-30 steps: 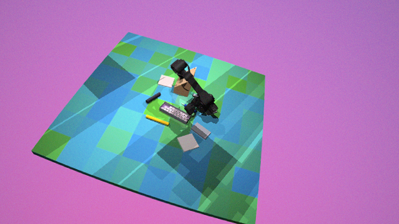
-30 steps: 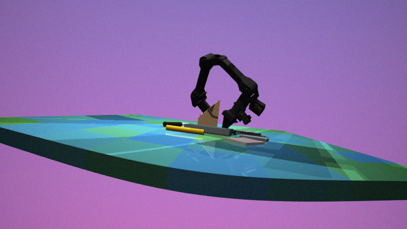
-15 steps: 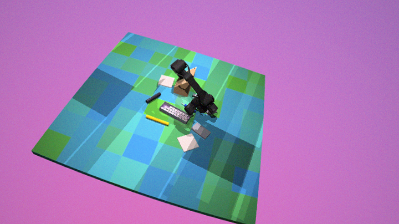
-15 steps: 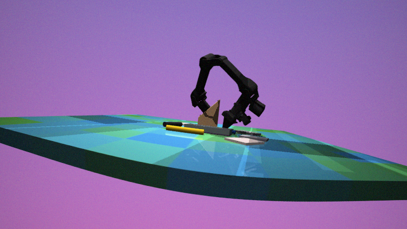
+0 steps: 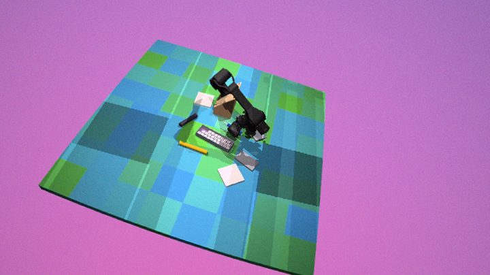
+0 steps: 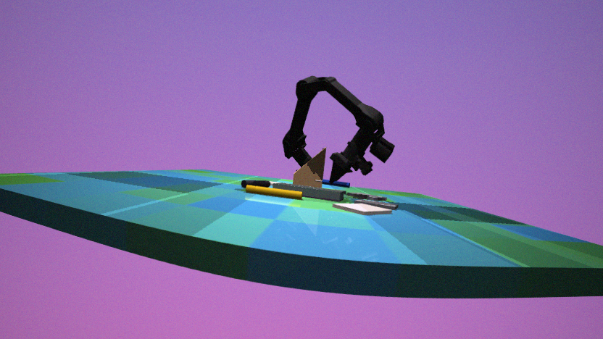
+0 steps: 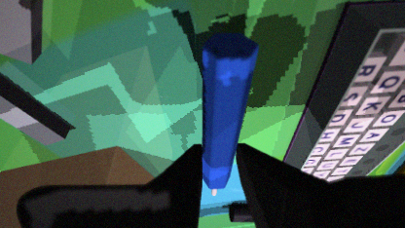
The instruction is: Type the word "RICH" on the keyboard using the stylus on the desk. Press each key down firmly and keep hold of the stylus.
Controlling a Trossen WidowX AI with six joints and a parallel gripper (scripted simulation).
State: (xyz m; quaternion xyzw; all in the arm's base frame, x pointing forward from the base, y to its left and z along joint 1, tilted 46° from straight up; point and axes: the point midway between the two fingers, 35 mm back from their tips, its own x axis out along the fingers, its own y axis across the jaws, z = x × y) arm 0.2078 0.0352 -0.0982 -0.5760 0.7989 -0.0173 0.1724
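Now: gripper tip 20 mm to the left of the stylus and 10 mm past it. From my gripper tip the other things lie so: yellow bar: 170 mm to the right, 170 mm ahead, 30 mm below.
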